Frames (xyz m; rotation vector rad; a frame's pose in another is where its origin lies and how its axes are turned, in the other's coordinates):
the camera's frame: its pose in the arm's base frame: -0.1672 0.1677 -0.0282 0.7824 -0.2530 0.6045
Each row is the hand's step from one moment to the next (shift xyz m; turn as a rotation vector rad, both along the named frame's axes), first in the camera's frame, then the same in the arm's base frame.
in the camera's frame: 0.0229 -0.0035 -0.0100 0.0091 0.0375 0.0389
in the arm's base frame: 0.0204 0.0148 0.0009 -0.0148 -0.0037 0.0526
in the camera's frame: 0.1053 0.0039 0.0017 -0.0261 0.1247 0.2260
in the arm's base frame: 0.0823 0.0445 0.0485 -0.0940 -0.1055 0.2176
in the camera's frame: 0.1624 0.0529 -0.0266 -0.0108 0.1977 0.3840
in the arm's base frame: 0.0988 0.1157 0.0820 -0.1244 -0.1731 0.3758
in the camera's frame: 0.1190 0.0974 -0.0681 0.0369 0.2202 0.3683
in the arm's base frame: 0.0372 0.1523 0.0607 -0.0995 -0.1296 0.3985
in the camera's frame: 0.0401 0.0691 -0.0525 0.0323 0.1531 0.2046
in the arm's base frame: -0.0092 0.0928 0.0212 -0.0641 -0.0501 0.2444
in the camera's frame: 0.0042 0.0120 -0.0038 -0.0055 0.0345 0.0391
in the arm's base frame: -0.0038 0.0111 0.0062 -0.0248 -0.0115 0.0448
